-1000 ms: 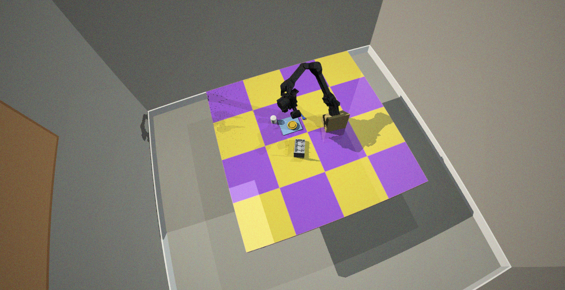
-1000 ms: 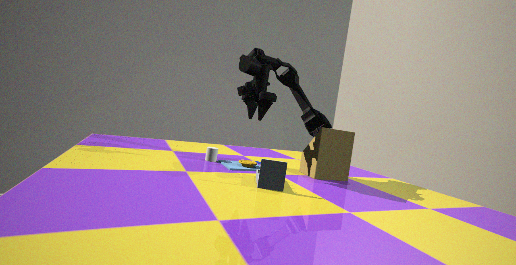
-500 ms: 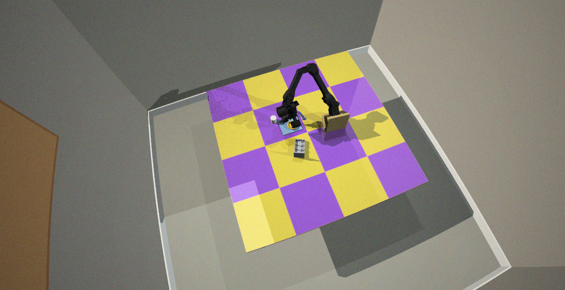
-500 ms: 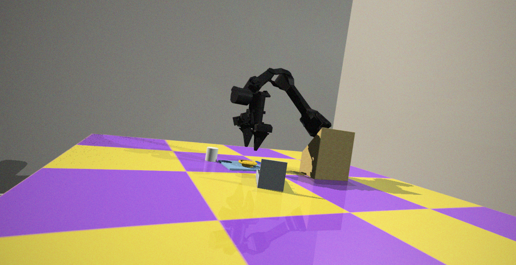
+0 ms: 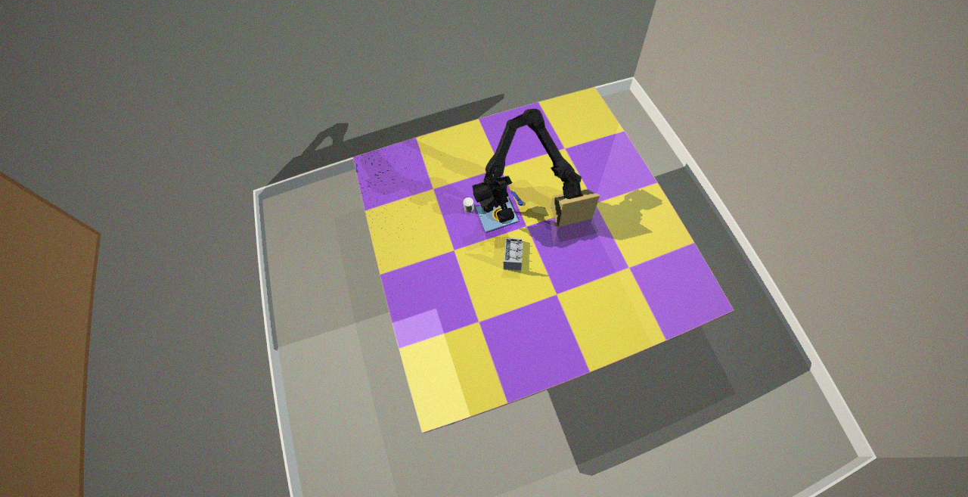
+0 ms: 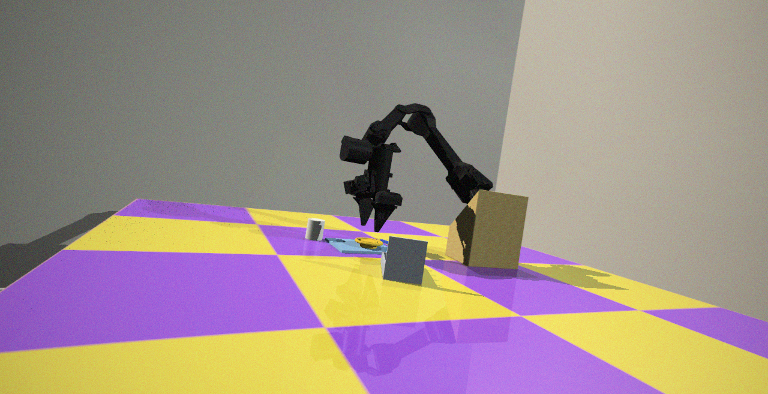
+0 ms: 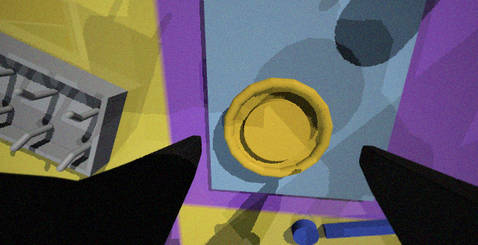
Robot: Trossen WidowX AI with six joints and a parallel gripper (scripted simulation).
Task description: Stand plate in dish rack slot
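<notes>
Now: the yellow plate 4 cm below my gripper tip. Also, from my gripper tip: light blue mat: 1 cm ahead, 2 cm to the right, 5 cm below; white cup: 12 cm ahead, 8 cm to the right, 3 cm below; blue spoon: 10 cm behind, 7 cm to the right, 5 cm below.
</notes>
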